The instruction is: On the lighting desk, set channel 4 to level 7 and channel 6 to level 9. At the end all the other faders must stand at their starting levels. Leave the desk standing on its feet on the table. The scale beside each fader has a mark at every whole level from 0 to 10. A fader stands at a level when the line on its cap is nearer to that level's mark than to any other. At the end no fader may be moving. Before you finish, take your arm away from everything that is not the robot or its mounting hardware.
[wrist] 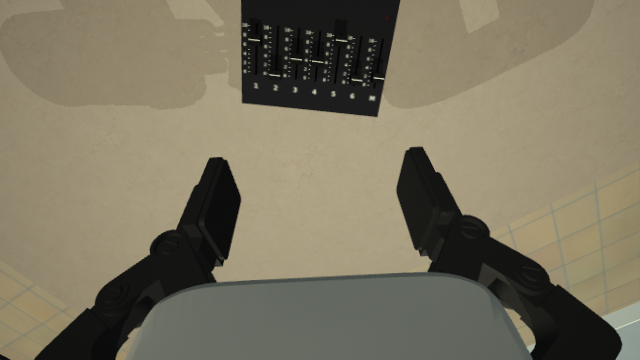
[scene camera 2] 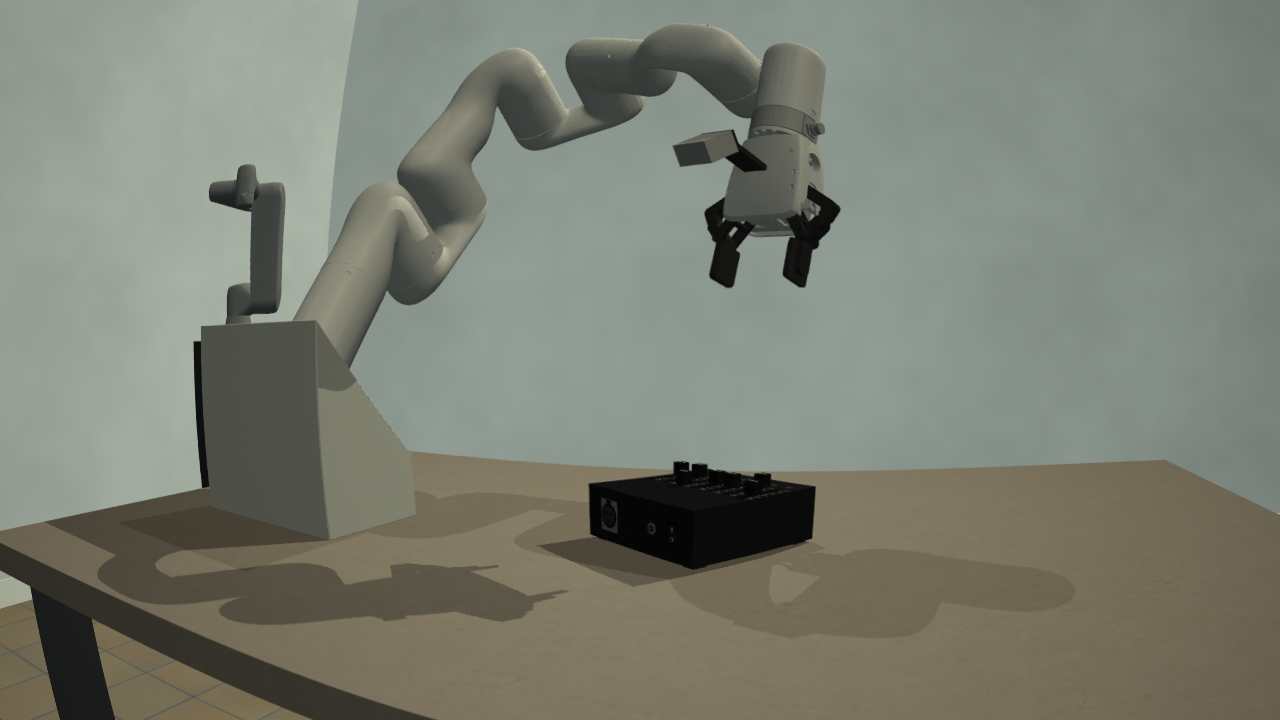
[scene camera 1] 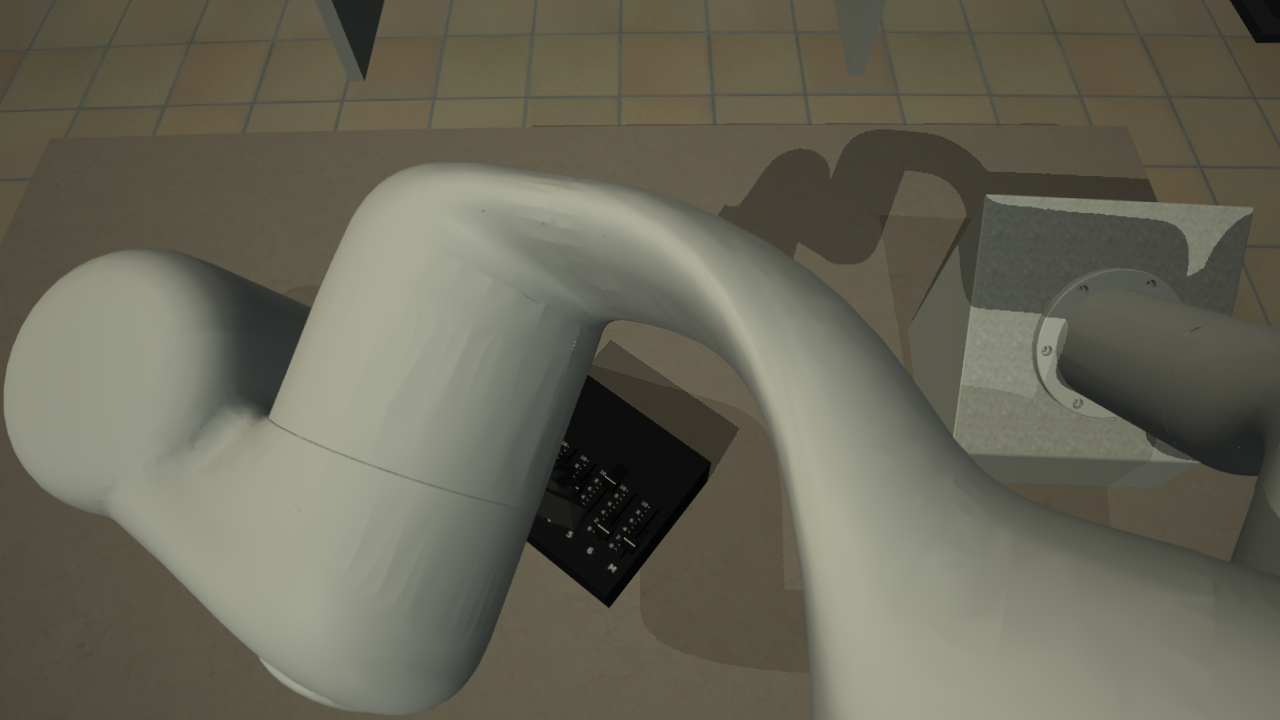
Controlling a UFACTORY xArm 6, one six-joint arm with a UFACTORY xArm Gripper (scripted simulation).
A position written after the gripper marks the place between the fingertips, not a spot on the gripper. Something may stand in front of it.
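Gripper visible (scene camera 2: 756,282). Gripper also in the wrist view (wrist: 317,173).
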